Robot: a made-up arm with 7 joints. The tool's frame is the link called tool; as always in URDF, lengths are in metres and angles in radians.
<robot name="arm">
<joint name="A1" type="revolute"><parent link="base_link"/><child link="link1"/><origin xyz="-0.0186 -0.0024 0.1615" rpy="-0.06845 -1.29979 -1.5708"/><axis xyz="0 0 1"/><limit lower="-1.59" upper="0.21"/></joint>
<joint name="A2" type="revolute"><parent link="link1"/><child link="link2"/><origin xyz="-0.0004 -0.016 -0.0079" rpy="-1.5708 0 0.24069"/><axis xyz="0 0 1"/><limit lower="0.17" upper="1.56"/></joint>
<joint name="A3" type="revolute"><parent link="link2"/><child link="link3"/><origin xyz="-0.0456 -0.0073 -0.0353" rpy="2.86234 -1.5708 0"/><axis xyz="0 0 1"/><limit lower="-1.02" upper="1.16"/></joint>
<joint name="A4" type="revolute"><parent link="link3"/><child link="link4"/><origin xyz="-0.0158 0.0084 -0.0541" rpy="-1.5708 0 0"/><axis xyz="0 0 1"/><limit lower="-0.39" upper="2.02"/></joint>
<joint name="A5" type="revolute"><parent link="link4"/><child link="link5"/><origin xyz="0.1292 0.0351 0.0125" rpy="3.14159 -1.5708 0"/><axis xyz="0 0 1"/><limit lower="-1.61" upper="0.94"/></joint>
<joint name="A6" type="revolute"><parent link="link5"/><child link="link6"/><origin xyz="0.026 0.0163 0.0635" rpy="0 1.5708 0"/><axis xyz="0 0 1"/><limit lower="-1.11" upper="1.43"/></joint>
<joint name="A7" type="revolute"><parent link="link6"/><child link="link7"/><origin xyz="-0.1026 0.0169 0.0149" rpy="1.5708 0 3.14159"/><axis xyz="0 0 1"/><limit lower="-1.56" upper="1.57"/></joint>
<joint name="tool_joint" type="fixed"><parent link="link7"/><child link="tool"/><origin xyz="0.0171 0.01 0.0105" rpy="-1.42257 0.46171 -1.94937"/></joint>
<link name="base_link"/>
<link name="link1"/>
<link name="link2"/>
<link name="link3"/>
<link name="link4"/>
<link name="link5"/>
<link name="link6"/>
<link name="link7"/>
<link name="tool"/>
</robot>
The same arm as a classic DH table. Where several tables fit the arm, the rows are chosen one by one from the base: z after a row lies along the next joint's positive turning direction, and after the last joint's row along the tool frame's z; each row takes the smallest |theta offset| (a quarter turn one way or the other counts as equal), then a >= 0, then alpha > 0; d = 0 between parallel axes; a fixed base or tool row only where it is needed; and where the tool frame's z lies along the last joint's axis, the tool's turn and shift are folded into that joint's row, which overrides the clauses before.
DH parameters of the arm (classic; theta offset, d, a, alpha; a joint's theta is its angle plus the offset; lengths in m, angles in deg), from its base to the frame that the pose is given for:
base (fixed): -4.07 0.1625 -0.0184 -74.51
A1: -75.12 -0.0118 -0.0042 -90
A2: 74 -0.0507 -0.0196 90
A3: -90 -0.0959 0.0158 90
A4: -90 0.0209 0.0351 90
A5: 0 0.1927 -0.0163 -90
A6: -90 0.0409 0.1026 90
A7: 64.5 0.0259 0.0164 82.4
tool (fixed): -153.29 0.0112 0 0
Joint limits (deg, base to tool): -91.1..12.03 9.74..89.38 -58.44..66.46 -22.35..115.74 -92.25..53.86 -63.6..81.93 -89.38..89.95

